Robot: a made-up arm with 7 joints.
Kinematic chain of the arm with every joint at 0, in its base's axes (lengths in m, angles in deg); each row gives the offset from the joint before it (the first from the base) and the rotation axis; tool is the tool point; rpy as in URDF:
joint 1: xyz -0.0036 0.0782 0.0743 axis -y
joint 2: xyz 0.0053 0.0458 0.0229 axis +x
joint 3: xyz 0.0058 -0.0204 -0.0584 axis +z
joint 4: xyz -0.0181 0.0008 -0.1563 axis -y
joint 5: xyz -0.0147 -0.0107 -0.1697 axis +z
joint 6: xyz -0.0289 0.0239 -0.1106 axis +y
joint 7: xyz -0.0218 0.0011 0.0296 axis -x
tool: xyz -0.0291 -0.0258 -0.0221 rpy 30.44 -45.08 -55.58
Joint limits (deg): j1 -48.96..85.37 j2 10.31..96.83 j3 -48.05..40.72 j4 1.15..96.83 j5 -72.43..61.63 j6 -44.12..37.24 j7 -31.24..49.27
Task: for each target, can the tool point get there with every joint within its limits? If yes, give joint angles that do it. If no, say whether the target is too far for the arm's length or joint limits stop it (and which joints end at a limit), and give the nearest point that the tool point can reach.
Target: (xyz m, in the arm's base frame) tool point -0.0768 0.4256 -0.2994
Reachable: yes | joints -13.54 38.41 18.06 25.33 -15.18 -21.51 40.10
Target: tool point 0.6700 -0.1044 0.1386
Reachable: no: too far | nearest point 0.4736 0.0133 0.1199 | short by 0.230 m
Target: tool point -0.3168 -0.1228 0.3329
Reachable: no: joint limits stop it (at a limit: joint 1, joint 2, joint 3, joint 4, joint 5, joint 6, joint 7) | nearest point -0.2480 0.2938 0.2971 | short by 0.424 m
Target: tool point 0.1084 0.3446 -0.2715
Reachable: yes | joints -21.11 53.05 -20.68 79.61 -5.45 -12.44 16.18
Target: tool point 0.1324 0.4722 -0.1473
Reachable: yes | joints -30.09 72.95 7.56 72.81 25.15 1.97 4.83
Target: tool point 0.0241 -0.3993 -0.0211
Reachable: no: joint limits stop it (at a limit: joint 2, joint 3, joint 4, joint 5, joint 6) | nearest point 0.0758 -0.1199 -0.1992 | short by 0.335 m
